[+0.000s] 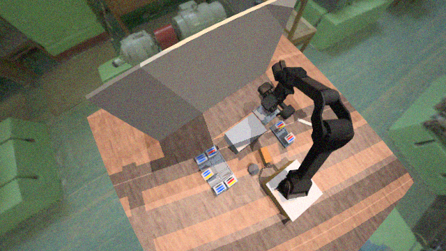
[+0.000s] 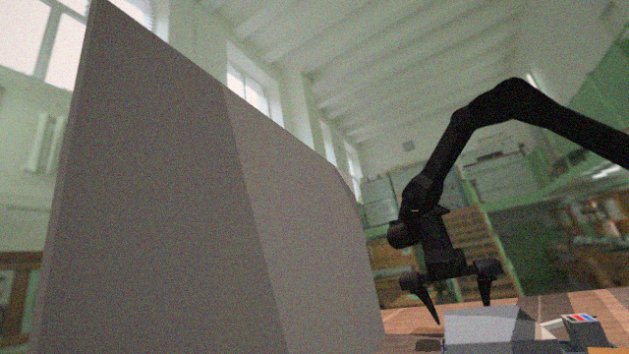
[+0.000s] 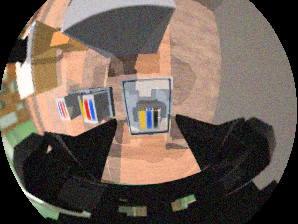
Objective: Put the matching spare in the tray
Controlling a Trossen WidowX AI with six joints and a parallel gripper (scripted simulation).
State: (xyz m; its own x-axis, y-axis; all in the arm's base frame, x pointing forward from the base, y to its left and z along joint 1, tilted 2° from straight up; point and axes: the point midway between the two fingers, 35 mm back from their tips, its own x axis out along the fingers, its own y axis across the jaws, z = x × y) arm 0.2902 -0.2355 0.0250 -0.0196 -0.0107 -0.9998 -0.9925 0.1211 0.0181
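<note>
Right now the grey tray is 5 cm below my gripper tip. The rest, counted from my gripper tip: grey panel (23 cm ahead, 17 cm above, 16 cm to the left); mounted unit (20 cm to the left).
</note>
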